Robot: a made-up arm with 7 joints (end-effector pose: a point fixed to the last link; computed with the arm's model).
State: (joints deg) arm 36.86 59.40 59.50 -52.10 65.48 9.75 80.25
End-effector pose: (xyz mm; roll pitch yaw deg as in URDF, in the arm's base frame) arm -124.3 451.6 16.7 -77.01 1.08 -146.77
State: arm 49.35 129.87 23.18 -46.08 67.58 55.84 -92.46
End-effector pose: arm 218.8 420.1 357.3 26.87 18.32 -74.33
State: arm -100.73 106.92 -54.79 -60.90 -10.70 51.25 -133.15
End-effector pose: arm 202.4 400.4 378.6 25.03 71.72 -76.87
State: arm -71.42 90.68 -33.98 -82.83 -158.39 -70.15 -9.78
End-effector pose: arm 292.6 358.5 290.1 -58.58 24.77 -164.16
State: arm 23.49 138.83 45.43 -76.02 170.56 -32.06 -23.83
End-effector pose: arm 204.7 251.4 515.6 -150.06 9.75 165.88
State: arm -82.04 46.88 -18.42 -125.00 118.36 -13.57 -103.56
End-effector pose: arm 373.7 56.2 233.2 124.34 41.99 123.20
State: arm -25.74 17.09 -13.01 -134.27 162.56 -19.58 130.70
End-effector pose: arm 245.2 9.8 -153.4 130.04 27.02 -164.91
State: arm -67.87 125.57 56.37 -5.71 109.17 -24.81 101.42
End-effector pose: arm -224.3 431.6 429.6 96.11 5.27 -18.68
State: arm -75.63 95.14 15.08 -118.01 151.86 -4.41 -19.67
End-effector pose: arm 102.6 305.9 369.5 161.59 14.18 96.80
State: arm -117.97 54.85 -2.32 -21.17 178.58 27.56 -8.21
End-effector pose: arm 366.2 142.7 505.5 -171.77 58.15 33.22
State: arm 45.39 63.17 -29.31 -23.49 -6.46 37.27 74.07
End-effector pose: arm -351.7 352.5 -119.0 98.29 -5.94 -18.44
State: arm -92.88 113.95 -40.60 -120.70 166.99 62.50 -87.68
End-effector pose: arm 100.0 346.5 367.5 104.90 -48.04 147.41
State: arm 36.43 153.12 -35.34 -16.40 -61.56 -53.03 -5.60
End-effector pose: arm 171.2 373.1 551.6 -49.49 31.49 -109.76
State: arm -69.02 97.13 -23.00 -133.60 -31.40 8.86 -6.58
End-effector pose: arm 197.9 301.5 258.8 48.09 58.23 145.27
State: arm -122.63 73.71 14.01 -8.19 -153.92 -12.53 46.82
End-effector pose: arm 252.5 329.3 498.0 128.44 15.07 -97.29
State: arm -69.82 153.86 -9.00 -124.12 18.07 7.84 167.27
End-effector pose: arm -162.8 230.0 388.9 -154.31 -1.13 131.49
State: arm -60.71 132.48 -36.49 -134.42 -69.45 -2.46 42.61
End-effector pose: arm 3.4 365.5 343.3 40.50 30.00 173.54
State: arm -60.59 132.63 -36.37 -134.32 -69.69 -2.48 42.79
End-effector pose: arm 2.6 365.3 344.4 40.33 30.09 173.65
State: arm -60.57 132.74 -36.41 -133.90 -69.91 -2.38 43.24
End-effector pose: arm 2.1 366.0 345.3 40.72 30.32 174.24
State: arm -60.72 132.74 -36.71 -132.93 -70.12 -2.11 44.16
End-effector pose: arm 2.5 368.1 345.9 42.06 30.78 175.64
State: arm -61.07 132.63 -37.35 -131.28 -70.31 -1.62 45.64
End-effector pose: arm 3.6 372.0 346.2 44.58 31.44 178.06
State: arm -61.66 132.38 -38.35 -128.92 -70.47 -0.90 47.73
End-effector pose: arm 5.7 378.0 345.8 48.45 32.23 -178.44
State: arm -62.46 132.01 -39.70 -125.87 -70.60 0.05 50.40
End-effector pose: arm 8.4 385.9 344.8 53.63 32.99 -173.87
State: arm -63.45 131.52 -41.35 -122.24 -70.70 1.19 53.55
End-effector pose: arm 11.7 395.5 343.0 59.93 33.52 -168.45
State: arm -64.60 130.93 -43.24 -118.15 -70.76 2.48 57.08
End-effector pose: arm 15.4 406.3 340.3 67.10 33.65 -162.46
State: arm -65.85 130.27 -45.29 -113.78 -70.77 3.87 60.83
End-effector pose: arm 19.1 417.9 336.9 74.70 33.29 -156.29
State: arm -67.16 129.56 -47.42 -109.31 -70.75 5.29 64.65
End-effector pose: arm 22.9 429.7 332.7 82.29 32.44 -150.32
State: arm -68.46 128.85 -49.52 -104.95 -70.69 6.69 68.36
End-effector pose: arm 26.4 440.9 328.1 89.44 31.24 -144.89
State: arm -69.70 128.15 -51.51 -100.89 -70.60 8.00 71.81
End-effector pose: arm 29.7 451.2 323.3 95.85 29.82 -140.22
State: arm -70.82 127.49 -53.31 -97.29 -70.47 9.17 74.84
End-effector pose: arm 32.8 460.1 318.5 101.32 28.37 -136.41
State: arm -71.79 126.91 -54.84 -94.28 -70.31 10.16 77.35
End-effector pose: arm 35.6 467.2 314.3 105.76 27.06 -133.46
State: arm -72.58 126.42 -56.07 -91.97 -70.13 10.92 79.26
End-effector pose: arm 38.1 472.7 310.7 109.09 25.96 -131.36
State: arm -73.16 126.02 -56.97 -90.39 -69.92 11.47 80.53
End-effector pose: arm 40.3 476.3 307.9 111.38 25.14 -130.02
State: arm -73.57 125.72 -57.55 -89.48 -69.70 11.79 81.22
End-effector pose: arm 42.2 478.3 305.9 112.74 24.59 -129.32
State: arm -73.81 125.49 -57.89 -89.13 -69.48 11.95 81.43
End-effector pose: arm 44.0 479.1 304.4 113.34 24.27 -129.13
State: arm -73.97 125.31 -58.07 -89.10 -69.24 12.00 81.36
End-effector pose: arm 45.6 479.2 303.4 113.54 24.08 -129.22
